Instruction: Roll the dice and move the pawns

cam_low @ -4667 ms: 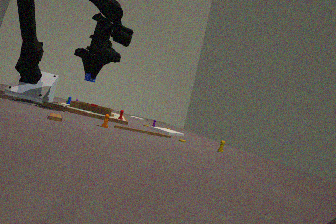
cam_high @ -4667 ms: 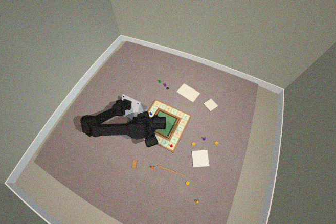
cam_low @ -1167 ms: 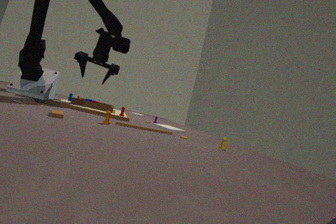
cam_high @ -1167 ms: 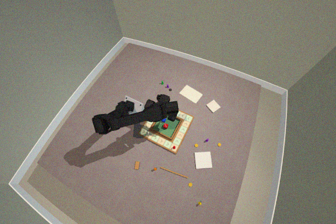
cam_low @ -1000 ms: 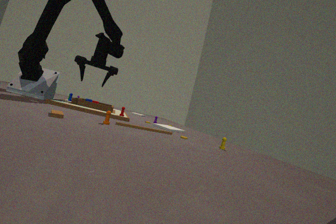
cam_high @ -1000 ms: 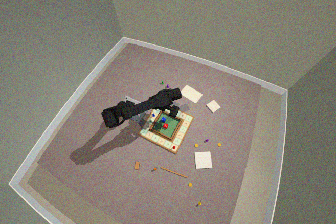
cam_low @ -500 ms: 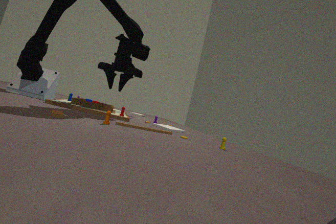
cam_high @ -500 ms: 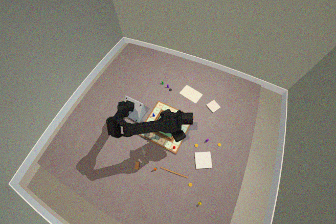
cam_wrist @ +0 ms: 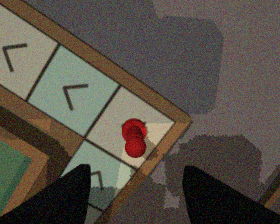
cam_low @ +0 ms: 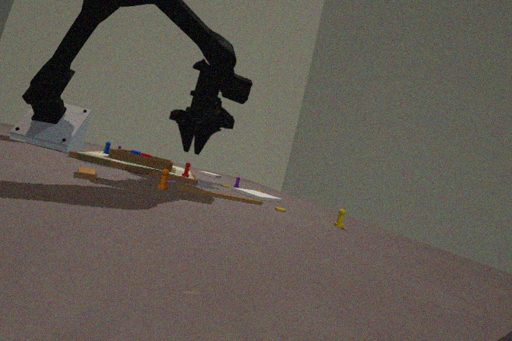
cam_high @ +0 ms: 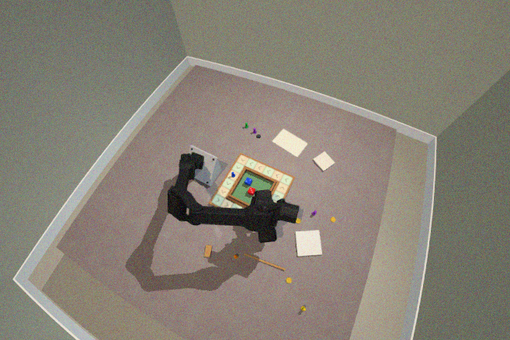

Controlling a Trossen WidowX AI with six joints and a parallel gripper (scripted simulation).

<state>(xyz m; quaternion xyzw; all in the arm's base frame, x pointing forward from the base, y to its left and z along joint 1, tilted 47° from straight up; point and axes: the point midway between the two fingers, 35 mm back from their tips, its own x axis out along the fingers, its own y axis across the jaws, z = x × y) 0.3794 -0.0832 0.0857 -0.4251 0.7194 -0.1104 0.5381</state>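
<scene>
The red pawn is 40 mm below my gripper tip. From my gripper tip the other things lie so: orange pawn: 170 mm to the right, 50 mm below, 50 mm behind; green tray: 120 mm to the left, 110 mm behind, 60 mm below; wooden stick: 140 mm to the right, 70 mm below, 60 mm ahead.
</scene>
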